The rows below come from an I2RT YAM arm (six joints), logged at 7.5 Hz.
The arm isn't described. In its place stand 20 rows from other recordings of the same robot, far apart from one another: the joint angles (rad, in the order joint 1, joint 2, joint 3, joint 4, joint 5, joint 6), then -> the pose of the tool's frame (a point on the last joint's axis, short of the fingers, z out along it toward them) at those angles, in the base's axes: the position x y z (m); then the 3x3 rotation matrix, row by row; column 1 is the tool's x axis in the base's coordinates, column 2 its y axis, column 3 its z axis.
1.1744 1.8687 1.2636 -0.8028 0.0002 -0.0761 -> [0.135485 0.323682 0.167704], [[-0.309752 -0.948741 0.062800], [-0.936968 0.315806 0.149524], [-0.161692 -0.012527 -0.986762]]
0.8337 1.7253 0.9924 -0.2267 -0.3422 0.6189 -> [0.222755 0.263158 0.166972], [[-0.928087 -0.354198 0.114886], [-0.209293 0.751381 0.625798], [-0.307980 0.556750 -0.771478]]
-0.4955 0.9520 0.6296 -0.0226 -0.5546 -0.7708 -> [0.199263 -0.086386 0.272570], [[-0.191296 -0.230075 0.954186], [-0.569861 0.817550 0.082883], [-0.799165 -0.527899 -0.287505]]
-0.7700 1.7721 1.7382 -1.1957 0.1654 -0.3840 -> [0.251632 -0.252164 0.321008], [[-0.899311 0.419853 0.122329], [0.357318 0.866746 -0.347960], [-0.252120 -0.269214 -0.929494]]
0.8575 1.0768 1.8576 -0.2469 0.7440 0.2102 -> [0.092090 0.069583 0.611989], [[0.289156 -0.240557 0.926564], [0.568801 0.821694 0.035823], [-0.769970 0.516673 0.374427]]
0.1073 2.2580 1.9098 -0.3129 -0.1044 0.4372 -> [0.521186 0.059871 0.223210], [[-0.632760 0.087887 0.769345], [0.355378 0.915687 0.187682], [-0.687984 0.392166 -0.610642]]
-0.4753 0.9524 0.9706 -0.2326 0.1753 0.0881 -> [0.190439 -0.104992 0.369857], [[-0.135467 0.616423 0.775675], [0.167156 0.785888 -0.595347], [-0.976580 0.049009 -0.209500]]
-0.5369 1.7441 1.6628 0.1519 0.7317 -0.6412 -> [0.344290 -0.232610 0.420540], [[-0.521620 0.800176 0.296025], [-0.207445 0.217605 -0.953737], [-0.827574 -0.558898 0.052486]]
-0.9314 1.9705 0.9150 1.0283 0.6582 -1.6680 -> [0.219898 -0.332212 0.170295], [[-0.993394 -0.113172 -0.018977], [0.016415 0.023528 -0.999588], [0.113572 -0.993297 -0.021515]]
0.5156 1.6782 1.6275 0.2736 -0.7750 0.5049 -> [0.329624 0.215442 0.445467], [[-0.289247 -0.920938 0.261168], [0.233293 0.196785 0.952287], [-0.928391 0.336375 0.157929]]
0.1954 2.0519 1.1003 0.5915 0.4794 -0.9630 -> [0.427002 0.067776 0.145637], [[-0.403587 -0.140320 0.904117], [-0.822379 0.488742 -0.291247], [-0.401012 -0.861070 -0.312646]]
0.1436 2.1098 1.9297 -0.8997 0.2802 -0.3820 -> [0.455004 0.055844 0.259787], [[-0.806718 -0.333218 0.488028], [-0.478612 0.852824 -0.208857], [-0.346607 -0.402065 -0.847471]]
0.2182 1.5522 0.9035 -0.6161 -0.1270 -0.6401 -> [0.271899 0.064907 0.173016], [[-0.596144 -0.758123 0.264314], [-0.739038 0.646800 0.188341], [-0.313744 -0.083059 -0.945868]]
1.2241 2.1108 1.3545 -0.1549 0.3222 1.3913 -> [0.160503 0.411076 0.130289], [[-0.860834 0.116704 0.495323], [0.364006 0.821405 0.439082], [-0.355618 0.558277 -0.749575]]
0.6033 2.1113 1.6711 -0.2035 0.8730 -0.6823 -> [0.411188 0.250179 0.231609], [[-0.471957 -0.202851 0.857967], [-0.817200 0.465827 -0.339395], [-0.330817 -0.861311 -0.385621]]
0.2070 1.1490 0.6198 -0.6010 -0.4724 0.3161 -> [0.191202 0.056707 0.186864], [[-0.957262 -0.079283 0.278144], [0.081822 0.848172 0.523363], [-0.277408 0.523754 -0.805436]]
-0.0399 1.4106 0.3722 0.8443 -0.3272 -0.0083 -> [0.259884 0.001076 0.172712], [[-0.190422 -0.278924 0.941245], [-0.000264 0.958803 0.284073], [-0.981702 0.053845 -0.182650]]
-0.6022 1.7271 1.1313 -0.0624 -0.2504 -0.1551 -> [0.320935 -0.209897 0.220096], [[-0.557862 0.304727 0.771966], [0.201851 0.952041 -0.229943], [-0.805013 0.027546 -0.592617]]
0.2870 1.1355 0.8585 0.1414 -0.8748 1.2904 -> [0.238448 0.098863 0.330505], [[-0.911075 -0.127450 0.392044], [0.373483 0.147380 0.915854], [-0.174505 0.980834 -0.086674]]
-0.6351 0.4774 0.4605 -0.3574 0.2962 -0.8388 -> [0.100148 -0.086712 0.251148], [[-0.781471 0.306479 0.543483], [-0.307865 0.568227 -0.763110], [-0.542698 -0.763668 -0.349699]]
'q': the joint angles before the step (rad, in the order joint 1, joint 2, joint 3, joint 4, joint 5, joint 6). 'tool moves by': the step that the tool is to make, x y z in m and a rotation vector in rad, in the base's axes. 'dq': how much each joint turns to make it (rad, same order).
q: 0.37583, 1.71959, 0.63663, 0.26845, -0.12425, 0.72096
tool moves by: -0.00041, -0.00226, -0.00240, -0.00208, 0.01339, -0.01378
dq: -0.00613, 0.00461, -0.00312, -0.00456, 0.00307, 0.00766
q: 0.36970, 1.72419, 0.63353, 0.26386, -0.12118, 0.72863
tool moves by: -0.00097, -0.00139, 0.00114, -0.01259, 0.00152, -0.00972
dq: -0.00153, -0.00918, -0.00155, -0.01376, 0.01379, -0.00152
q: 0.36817, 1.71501, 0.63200, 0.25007, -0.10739, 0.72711
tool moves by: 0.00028, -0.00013, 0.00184, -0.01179, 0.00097, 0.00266
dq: -0.00002, -0.00615, 0.00614, -0.01839, 0.00611, -0.00918
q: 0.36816, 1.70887, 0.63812, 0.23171, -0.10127, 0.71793
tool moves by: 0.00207, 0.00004, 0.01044, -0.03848, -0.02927, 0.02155
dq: 0.00000, -0.03063, 0.01988, -0.04136, 0.01994, -0.04735
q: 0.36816, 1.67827, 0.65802, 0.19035, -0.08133, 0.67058
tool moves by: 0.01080, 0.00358, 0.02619, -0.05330, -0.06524, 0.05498
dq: -0.00001, -0.04294, 0.07639, -0.08427, 0.01533, -0.09051
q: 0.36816, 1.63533, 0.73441, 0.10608, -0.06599, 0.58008
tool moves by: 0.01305, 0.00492, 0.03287, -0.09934, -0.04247, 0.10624
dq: 0.00001, -0.02770, 0.12891, -0.16252, 0.00311, -0.15175
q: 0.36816, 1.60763, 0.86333, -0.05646, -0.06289, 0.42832
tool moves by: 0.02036, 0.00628, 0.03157, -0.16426, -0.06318, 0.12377
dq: 0.00000, 0.02598, 0.16869, -0.15184, 0.04130, -0.21136
